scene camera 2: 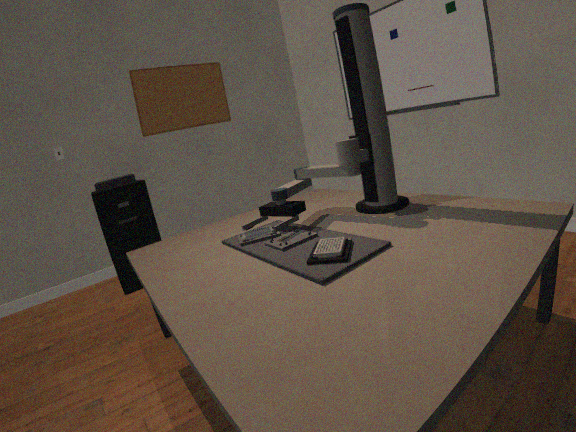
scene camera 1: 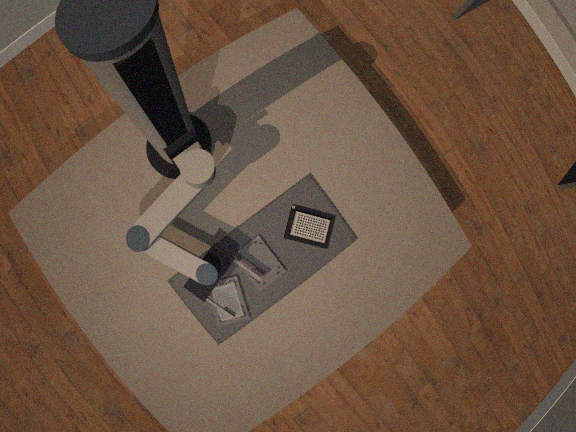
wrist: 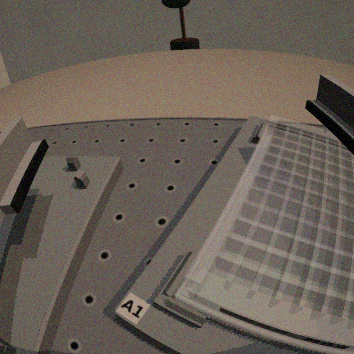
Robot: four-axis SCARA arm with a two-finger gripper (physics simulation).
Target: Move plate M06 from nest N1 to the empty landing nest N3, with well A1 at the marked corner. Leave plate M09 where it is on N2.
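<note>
A clear gridded plate [scene camera 1: 232, 295] [scene camera 2: 257, 235] [wrist: 295, 200] sits in a grey nest [wrist: 197, 220] with an A1 label at its near left corner in the wrist view. An unoccupied grey nest [scene camera 1: 265, 250] [scene camera 2: 295, 239] [wrist: 75, 215] with small corner posts lies beside it. A pale plate [scene camera 1: 311, 226] [scene camera 2: 330, 247] sits in a black nest [scene camera 1: 290, 222] [scene camera 2: 320, 260]. Plate and nest names are not readable. My gripper [scene camera 1: 237, 285] [scene camera 2: 262, 226] [wrist: 179, 99] is open and empty, low above the two grey nests. In scene camera 1 its fingers overlap the clear plate and the unoccupied nest.
The nests stand on a grey perforated board [scene camera 1: 320, 190] [scene camera 2: 325, 275] [wrist: 145, 170] on the tan table [scene camera 1: 350, 300] [scene camera 2: 350, 350]. The arm's column [scene camera 1: 120, 95] [scene camera 2: 377, 125] rises behind the board. A dark cabinet [scene camera 2: 127, 225] stands beyond the table.
</note>
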